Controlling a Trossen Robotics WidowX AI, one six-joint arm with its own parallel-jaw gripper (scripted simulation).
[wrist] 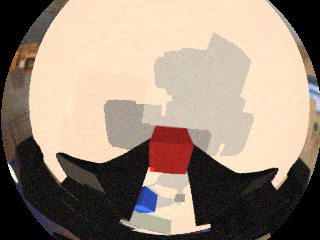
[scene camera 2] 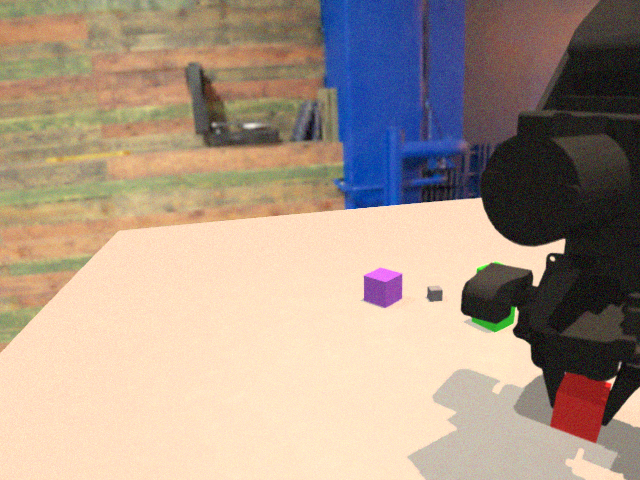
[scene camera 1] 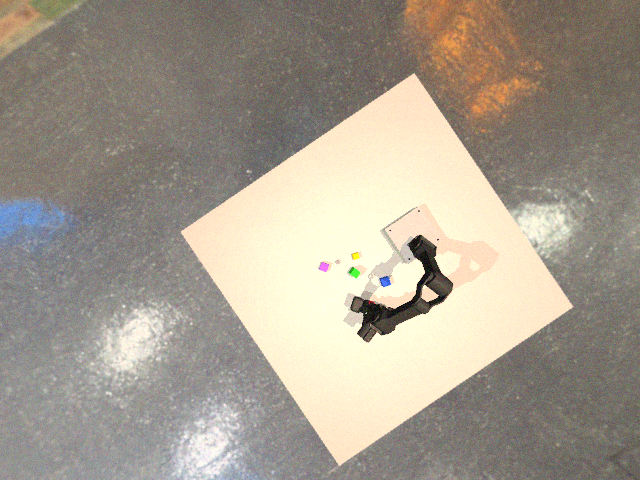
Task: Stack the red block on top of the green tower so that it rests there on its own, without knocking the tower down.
Path:
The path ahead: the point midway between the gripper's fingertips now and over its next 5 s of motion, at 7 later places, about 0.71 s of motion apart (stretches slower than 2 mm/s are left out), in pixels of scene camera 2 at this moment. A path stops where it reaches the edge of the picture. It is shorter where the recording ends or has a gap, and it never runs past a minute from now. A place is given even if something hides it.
My gripper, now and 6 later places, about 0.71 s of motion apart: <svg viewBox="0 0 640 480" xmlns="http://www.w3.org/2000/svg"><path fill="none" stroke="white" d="M578 413L600 316L581 263L508 221L497 239L497 259L497 261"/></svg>

